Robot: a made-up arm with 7 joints.
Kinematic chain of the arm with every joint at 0, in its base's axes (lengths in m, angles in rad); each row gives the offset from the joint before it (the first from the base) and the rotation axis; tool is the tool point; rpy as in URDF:
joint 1: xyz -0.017 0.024 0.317 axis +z
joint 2: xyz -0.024 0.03 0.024 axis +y
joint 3: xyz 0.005 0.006 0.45 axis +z
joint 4: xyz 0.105 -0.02 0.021 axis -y
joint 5: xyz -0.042 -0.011 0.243 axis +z
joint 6: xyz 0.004 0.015 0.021 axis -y
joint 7: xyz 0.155 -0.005 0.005 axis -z
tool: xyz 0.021 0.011 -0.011 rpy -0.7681 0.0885 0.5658
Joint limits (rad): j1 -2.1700..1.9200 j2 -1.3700..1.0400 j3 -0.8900..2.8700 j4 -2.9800..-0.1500 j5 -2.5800..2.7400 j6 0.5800..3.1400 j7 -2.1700..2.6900
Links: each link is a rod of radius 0.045 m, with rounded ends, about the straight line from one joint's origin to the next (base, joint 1, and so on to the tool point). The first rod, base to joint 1, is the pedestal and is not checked.
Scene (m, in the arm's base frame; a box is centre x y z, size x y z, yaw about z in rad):
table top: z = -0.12
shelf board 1: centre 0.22 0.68 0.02 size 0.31 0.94 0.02 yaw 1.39
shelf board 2: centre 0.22 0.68 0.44 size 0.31 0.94 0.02 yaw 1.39
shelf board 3: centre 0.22 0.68 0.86 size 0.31 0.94 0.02 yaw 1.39
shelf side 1: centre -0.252 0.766 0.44 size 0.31 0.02 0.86 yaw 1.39
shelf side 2: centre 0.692 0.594 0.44 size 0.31 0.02 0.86 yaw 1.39
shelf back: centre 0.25 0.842 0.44 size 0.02 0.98 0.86 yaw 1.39
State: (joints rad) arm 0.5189 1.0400 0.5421 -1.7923 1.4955 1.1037 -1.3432
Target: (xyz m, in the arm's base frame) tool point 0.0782 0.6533 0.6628
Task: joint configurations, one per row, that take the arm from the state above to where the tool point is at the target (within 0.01 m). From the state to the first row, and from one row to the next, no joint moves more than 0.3 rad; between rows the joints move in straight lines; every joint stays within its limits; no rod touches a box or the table.
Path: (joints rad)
1: 0.4467 0.9699 0.4767 -2.0150 1.4463 1.0927 -1.3558
2: 0.3745 0.8998 0.4114 -2.2376 1.3971 1.0817 -1.3684
3: 0.3023 0.8296 0.3460 -2.4603 1.3479 1.0707 -1.3810
4: 0.3742 0.5660 0.3644 -2.4226 1.3224 0.9943 -1.3942
5: 0.4462 0.3024 0.3829 -2.3850 1.2969 0.9179 -1.4073
6: 0.5182 0.0388 0.4014 -2.3473 1.2714 0.8415 -1.4204
7: 0.5901 -0.2249 0.4198 -2.3097 1.2459 0.7652 -1.4335
8: 0.6126 0.0016 0.5526 -2.0956 1.3298 0.8296 -1.4079
9: 0.6350 0.2282 0.6854 -1.8816 1.4138 0.8940 -1.3824
10: 0.6575 0.4547 0.8182 -1.6676 1.4977 0.9584 -1.3568

